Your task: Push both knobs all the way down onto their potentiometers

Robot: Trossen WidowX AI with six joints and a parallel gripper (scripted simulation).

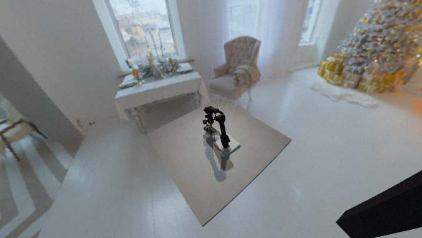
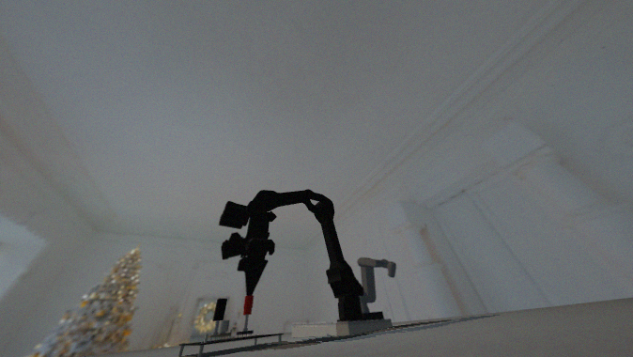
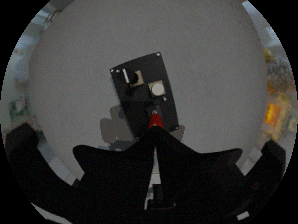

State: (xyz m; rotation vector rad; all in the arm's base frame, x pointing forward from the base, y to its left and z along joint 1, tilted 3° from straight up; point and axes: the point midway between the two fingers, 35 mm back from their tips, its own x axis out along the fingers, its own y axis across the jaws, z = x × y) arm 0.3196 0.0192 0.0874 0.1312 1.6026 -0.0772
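The red knob lies 1 cm below my gripper tip. The rest, counted from my gripper tip: black knob (6 cm ahead, 3 cm to the left, 2 cm below).
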